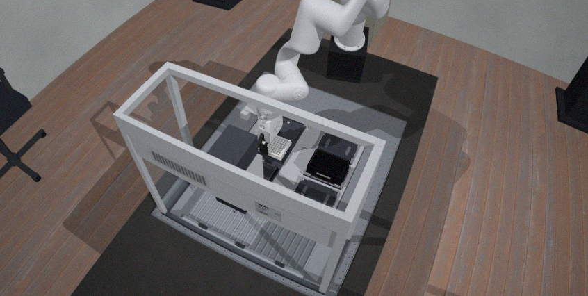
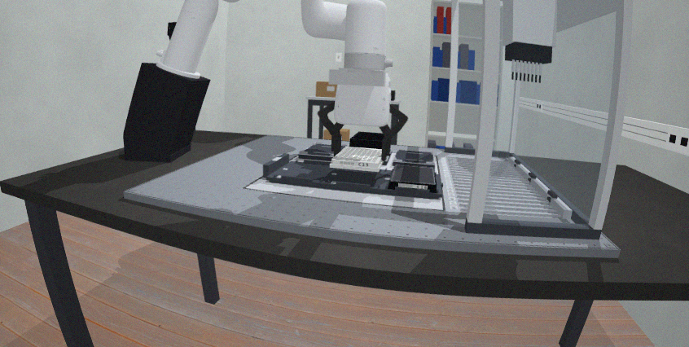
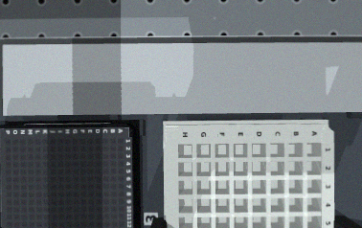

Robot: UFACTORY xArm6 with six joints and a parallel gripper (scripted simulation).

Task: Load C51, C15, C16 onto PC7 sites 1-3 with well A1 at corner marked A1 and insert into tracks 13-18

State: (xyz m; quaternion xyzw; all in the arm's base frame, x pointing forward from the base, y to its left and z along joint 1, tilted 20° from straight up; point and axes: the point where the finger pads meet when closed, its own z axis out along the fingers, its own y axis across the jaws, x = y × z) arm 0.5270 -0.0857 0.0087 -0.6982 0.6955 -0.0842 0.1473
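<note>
My hand is 4 cm above the dark carrier PC7 and 1 cm past it. From my hand the other things lie so: apron: 9 cm to the left, 6 cm below, 1 cm behind; then white 96-well plate C15: 1 cm below; then nest S3: 22 cm to the left, 10 cm ahead, 5 cm below.
</note>
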